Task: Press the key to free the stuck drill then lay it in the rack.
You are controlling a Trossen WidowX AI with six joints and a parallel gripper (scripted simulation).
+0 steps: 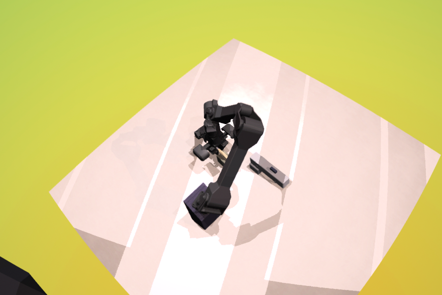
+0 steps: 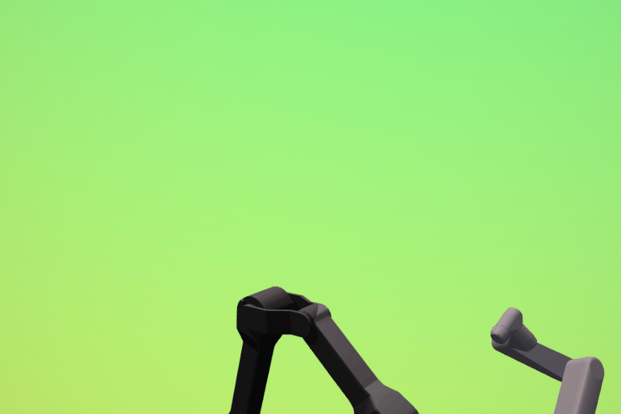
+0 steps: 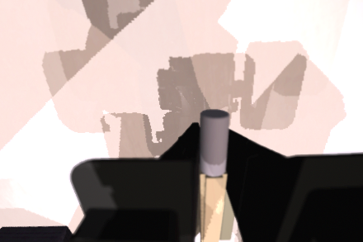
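Now: gripper tip 40 mm to the left of the drill, 40 mm below it and 10 mm past it. From my gripper tip the other things lie so: grey block: 230 mm to the right, 30 mm above, 20 mm ahead; dark blue key: 260 mm to the right, 40 mm above, 10 mm ahead.
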